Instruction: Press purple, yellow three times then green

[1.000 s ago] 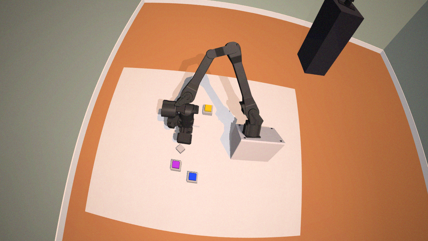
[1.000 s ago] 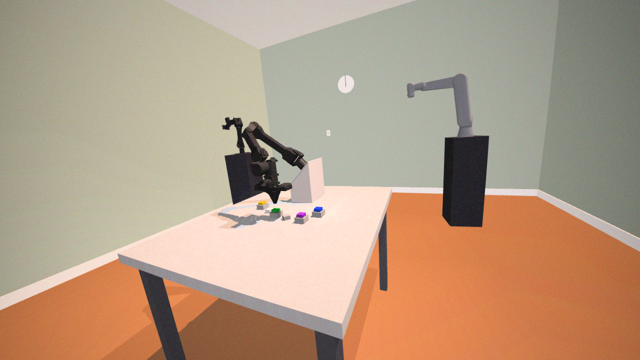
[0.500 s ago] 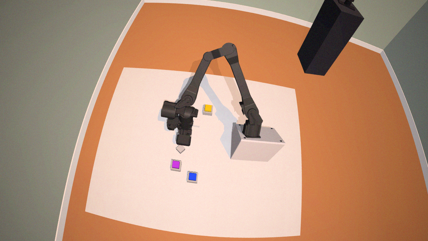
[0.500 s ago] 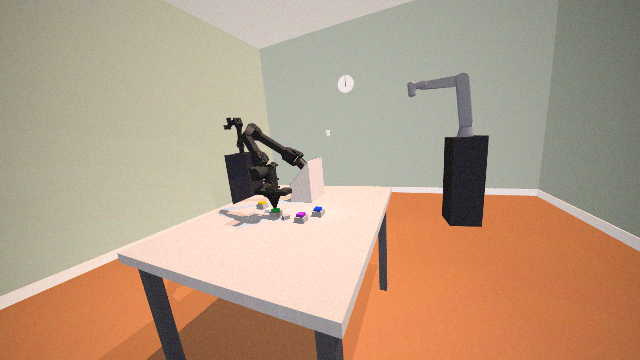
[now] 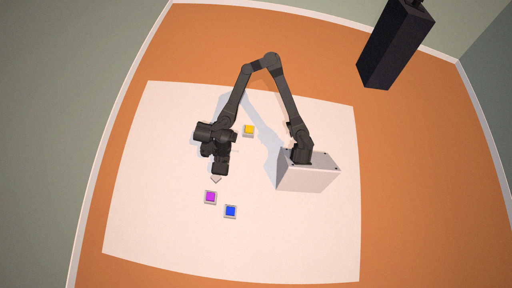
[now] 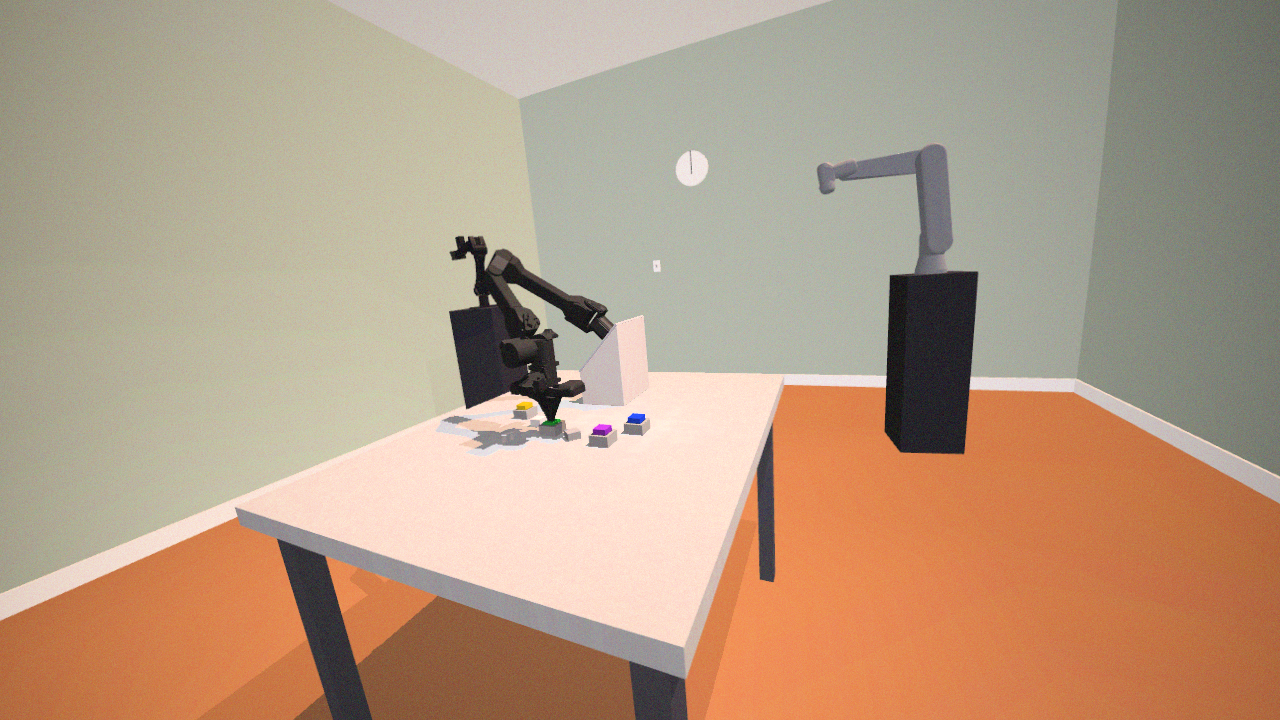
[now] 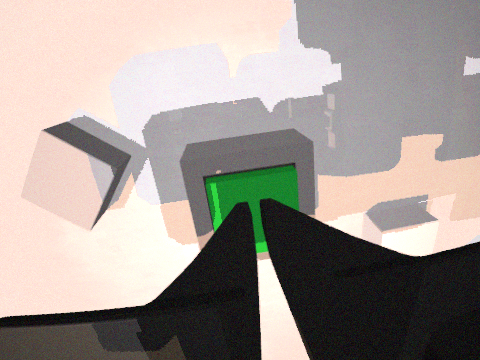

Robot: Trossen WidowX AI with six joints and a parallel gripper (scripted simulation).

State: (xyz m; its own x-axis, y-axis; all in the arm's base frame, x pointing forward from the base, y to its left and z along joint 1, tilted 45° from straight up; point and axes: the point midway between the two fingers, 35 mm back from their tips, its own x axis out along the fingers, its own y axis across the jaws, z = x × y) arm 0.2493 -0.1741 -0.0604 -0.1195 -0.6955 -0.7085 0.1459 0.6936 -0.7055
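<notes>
Now: gripper tip 1 cm above the green button. Round my gripper tip: purple button 5 cm ahead, 15 cm to the left; white block 5 cm behind, 7 cm to the right, 2 cm below; yellow button 11 cm behind, 14 cm to the right.
</notes>
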